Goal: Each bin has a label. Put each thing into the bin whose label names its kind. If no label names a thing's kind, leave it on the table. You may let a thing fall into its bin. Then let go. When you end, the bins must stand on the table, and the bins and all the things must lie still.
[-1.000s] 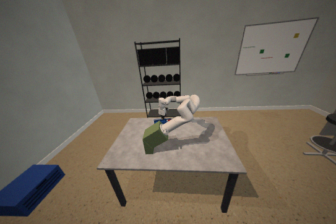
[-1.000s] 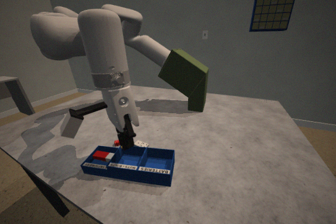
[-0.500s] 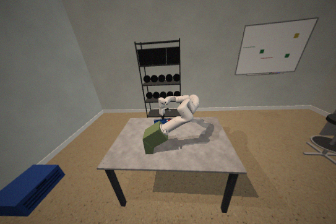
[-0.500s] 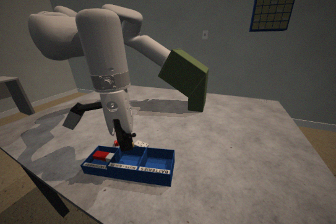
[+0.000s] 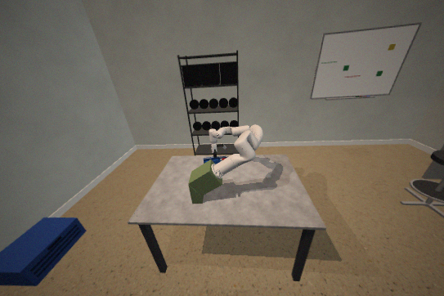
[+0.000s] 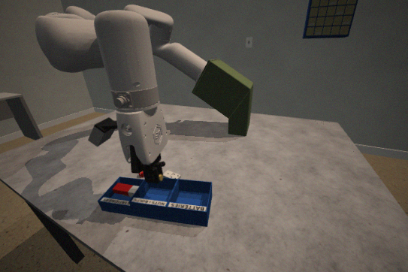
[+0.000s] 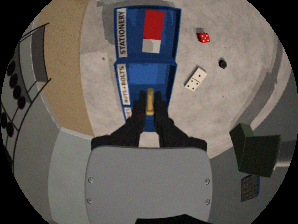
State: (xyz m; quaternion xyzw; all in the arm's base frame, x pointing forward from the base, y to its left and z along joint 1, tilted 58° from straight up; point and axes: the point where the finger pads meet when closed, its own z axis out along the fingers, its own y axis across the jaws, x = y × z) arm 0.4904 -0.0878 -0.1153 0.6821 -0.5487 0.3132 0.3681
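Now: the blue bin 7 cm below my hand and 1 cm ahead of it. The rest, counted from my hand: brass bolt 2 cm below, 1 cm to the left; then red-and-white eraser 8 cm to the right, 7 cm below, 2 cm ahead; then small silver piece 9 cm to the right, 8 cm below, 2 cm ahead.
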